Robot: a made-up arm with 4 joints.
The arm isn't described. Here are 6 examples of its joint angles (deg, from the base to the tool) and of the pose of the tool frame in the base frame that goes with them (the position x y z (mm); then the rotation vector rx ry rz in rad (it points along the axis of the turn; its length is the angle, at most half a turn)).
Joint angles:
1: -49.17 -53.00 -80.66 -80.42
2: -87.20 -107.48 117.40 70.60
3: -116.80 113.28 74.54 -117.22
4: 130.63 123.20 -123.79 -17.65
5: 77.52 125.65 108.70 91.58
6: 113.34 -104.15 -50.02 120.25
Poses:
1: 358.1 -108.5 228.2 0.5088 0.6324 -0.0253
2: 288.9 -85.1 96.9 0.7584 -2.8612 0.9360
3: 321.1 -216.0 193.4 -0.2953 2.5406 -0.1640
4: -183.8 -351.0 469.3 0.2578 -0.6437 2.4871
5: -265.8 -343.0 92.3 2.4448 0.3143 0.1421
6: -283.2 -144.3 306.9 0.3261 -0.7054 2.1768
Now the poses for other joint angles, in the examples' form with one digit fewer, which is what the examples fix.
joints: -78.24 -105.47 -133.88 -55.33
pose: 344 58 207 -0.910 0.314 -0.692
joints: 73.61 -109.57 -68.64 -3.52
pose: -205 42 148 0.116 1.607 2.251
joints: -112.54 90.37 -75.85 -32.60
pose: 207 -403 258 2.149 -0.492 0.278
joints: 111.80 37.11 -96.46 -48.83
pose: -313 -381 110 0.377 -1.983 1.872
